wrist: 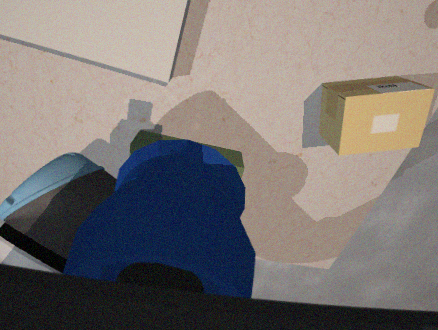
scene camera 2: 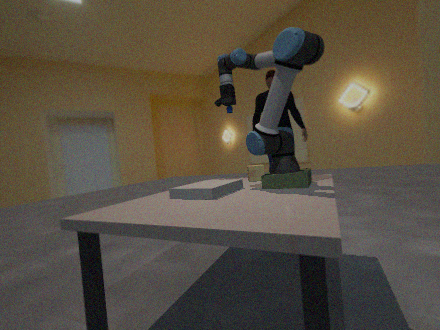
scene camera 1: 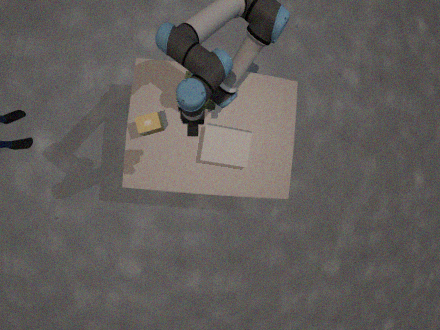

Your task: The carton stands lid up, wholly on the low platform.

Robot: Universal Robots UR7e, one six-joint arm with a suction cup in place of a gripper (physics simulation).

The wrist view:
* my suction cup: 176, 202
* carton: 377, 114, on the table
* low platform: 148, 45, on the table
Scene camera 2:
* low platform: 208, 189
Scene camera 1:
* low platform: 221, 145
